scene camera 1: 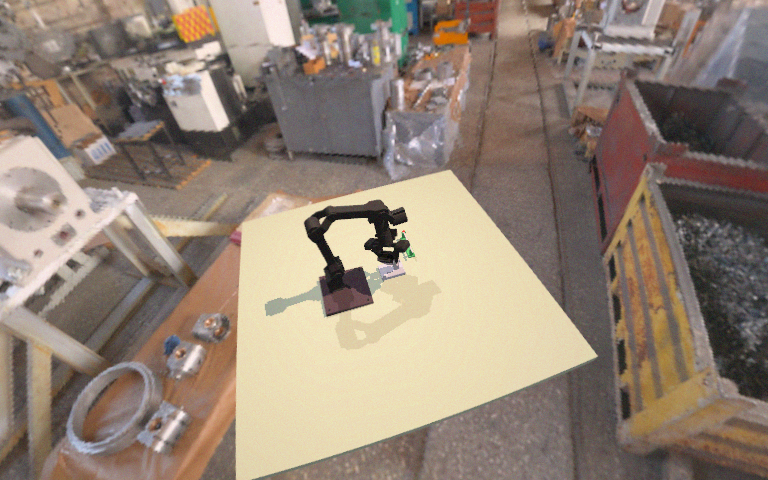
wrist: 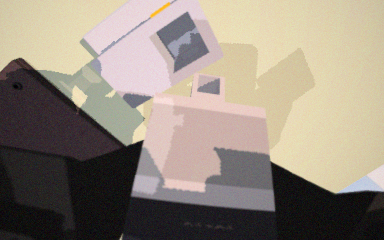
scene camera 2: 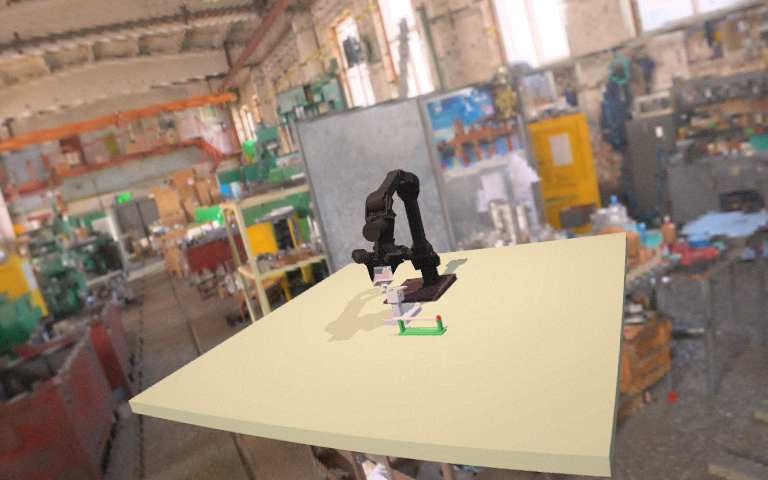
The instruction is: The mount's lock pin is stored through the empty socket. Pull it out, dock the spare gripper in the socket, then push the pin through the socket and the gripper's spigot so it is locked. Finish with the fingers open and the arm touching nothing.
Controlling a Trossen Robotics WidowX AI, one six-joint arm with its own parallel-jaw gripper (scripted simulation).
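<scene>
You can see my gripper in scene camera 1 (390,262), and it shows in the wrist view and in scene camera 2 as well. On my gripper, (wrist: 50,189) and (scene camera 2: 395,262) are the same spot.
</scene>
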